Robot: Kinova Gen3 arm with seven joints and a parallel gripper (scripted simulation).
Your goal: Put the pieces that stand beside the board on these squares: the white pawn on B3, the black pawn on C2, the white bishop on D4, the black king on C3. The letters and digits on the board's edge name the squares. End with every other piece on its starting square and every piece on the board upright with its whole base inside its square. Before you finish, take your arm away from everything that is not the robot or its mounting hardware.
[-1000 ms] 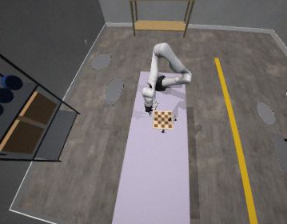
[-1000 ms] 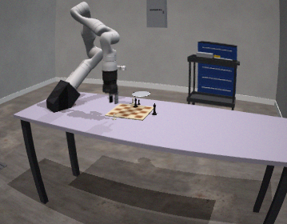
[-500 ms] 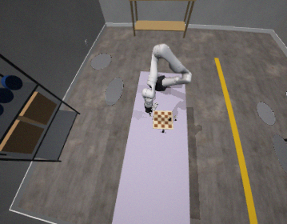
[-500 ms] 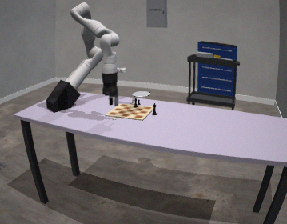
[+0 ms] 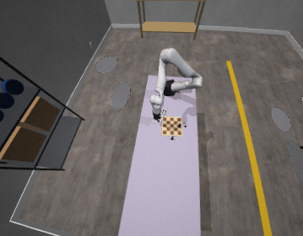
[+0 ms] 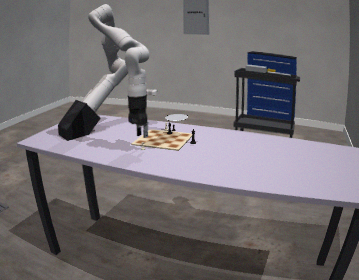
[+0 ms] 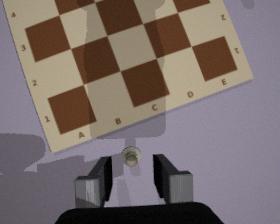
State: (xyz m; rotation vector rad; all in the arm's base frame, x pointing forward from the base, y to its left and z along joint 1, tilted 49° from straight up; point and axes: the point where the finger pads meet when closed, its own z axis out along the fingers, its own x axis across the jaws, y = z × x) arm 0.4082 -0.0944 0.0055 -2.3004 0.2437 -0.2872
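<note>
My gripper is now 6 cm above the white pawn. Round my hand: chessboard: 15 cm to the left, 7 cm below, 1 cm ahead; black king: 18 cm to the left, 14 cm ahead, 4 cm below; white bishop: 27 cm to the left, 6 cm behind, 5 cm below.
</note>
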